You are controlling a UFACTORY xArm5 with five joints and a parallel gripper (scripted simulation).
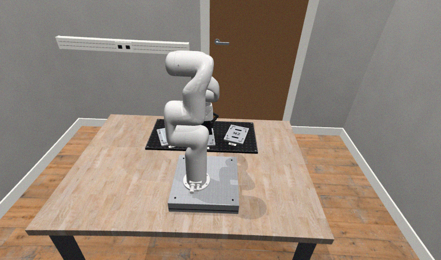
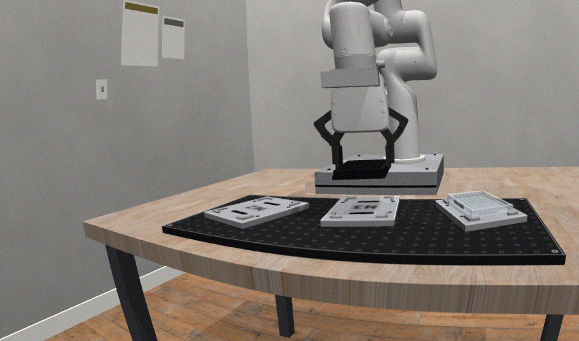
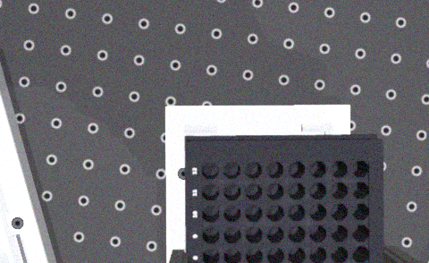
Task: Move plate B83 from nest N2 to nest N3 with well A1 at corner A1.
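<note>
My hand is 90 mm above the nest N3. Also, from my hand: black well plate: 10 mm below; nest N2: 40 mm ahead, 200 mm to the right, 90 mm below; clear well plate: 220 mm to the left, 70 mm below.
</note>
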